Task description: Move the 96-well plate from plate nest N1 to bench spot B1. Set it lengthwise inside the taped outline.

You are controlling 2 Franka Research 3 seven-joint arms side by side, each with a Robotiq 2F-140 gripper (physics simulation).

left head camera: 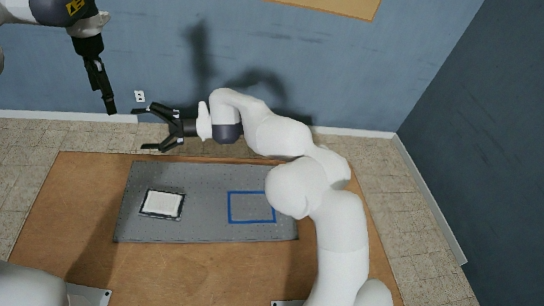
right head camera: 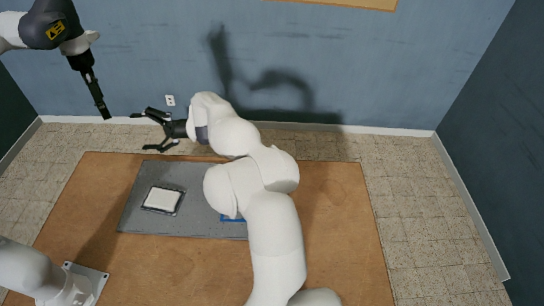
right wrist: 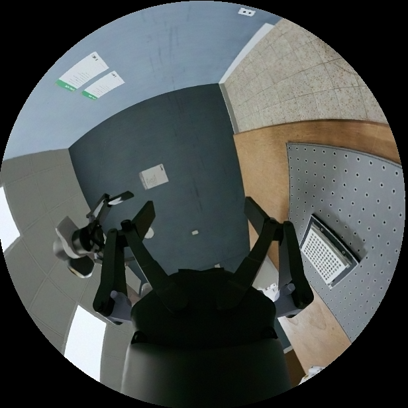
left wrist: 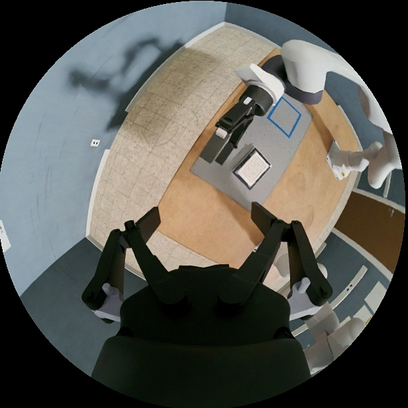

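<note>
The white 96-well plate (left head camera: 162, 203) (right head camera: 163, 199) (left wrist: 253, 168) (right wrist: 324, 253) sits in a dark-rimmed nest on the grey perforated board. A blue taped outline (left head camera: 229, 207) (right head camera: 230, 220) (left wrist: 294, 128) lies on the same board, to the right of the plate in the head views. The right arm partly covers the outline there, most of it in the right head camera. My left gripper (left wrist: 204, 212) is open and empty, high up at the upper left of the head views. My right gripper (left head camera: 137, 129) (right head camera: 137, 131) (right wrist: 199, 206) is open and empty, raised beyond the board's far edge and pointing left.
The grey board (left head camera: 200, 232) (right head camera: 192, 230) (left wrist: 240, 197) (right wrist: 372, 185) lies on a wooden table (left head camera: 200, 270) (right head camera: 175, 270) (left wrist: 195, 210) (right wrist: 265, 165). The right arm (left head camera: 342, 230) (right head camera: 275, 235) arches over the board's right part. A wall stands behind the table.
</note>
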